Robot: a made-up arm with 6 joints.
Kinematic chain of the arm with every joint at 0, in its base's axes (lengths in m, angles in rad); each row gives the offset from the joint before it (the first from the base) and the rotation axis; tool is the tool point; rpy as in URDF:
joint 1: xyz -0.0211 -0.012 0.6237 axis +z
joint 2: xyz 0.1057 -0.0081 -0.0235 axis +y
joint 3: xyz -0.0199 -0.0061 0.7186 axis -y
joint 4: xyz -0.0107 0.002 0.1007 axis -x
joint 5: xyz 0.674 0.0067 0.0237 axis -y
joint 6: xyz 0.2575 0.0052 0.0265 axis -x
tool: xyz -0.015 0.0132 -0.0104 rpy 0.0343 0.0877 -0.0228
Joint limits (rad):
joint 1: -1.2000..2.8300
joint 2: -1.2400..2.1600
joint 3: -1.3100..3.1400
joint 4: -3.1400..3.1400
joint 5: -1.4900..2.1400
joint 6: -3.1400..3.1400
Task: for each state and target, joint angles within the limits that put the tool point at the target. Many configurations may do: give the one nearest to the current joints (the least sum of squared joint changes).
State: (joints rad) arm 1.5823 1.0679 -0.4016 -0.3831 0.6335 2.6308
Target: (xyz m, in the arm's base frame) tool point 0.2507 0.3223 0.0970
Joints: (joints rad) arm 1.1748 1.1523 -1.1049 -0.6025 0.6111 2.6257
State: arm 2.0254 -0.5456 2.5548 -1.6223 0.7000 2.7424
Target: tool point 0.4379 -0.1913 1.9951
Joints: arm 2.3361 -0.0551 2.0595 -1.6987 0.6597 2.7406
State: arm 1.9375 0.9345 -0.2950 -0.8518 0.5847 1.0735
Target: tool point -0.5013 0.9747 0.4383
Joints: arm 2.1424 0.7188 -0.4618 -0.8601 0.5706 1.0745
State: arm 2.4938 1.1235 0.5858 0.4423 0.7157 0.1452
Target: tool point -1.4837 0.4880 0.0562
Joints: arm 2.7605 1.6247 0.7112 0.4221 0.6013 0.1498
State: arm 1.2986 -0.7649 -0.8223 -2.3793 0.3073 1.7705
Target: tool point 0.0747 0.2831 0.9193
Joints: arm 1.5369 -1.2259 -1.1070 -2.5455 0.3993 1.7872
